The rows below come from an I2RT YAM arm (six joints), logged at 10 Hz.
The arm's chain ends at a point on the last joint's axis. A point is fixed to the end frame.
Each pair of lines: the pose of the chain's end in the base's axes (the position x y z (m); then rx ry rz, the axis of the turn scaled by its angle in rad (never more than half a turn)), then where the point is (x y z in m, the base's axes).
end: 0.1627, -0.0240, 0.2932, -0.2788, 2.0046, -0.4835
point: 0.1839 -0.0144 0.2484
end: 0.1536, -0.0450, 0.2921, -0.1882, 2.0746, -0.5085
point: 0.1735 -0.0359 0.2466
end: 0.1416, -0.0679, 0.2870, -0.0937, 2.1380, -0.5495
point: 0.1602 -0.0599 0.2407
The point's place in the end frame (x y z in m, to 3 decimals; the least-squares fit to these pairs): 0.022 0.029 0.035
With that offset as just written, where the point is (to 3 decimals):
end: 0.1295, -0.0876, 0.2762, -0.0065, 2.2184, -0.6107
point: 0.146 -0.081 0.229
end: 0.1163, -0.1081, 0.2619, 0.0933, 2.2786, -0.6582
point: 0.131 -0.103 0.214
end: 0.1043, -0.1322, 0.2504, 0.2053, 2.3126, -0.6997
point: 0.118 -0.128 0.202
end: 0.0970, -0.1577, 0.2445, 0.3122, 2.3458, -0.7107
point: 0.110 -0.153 0.196
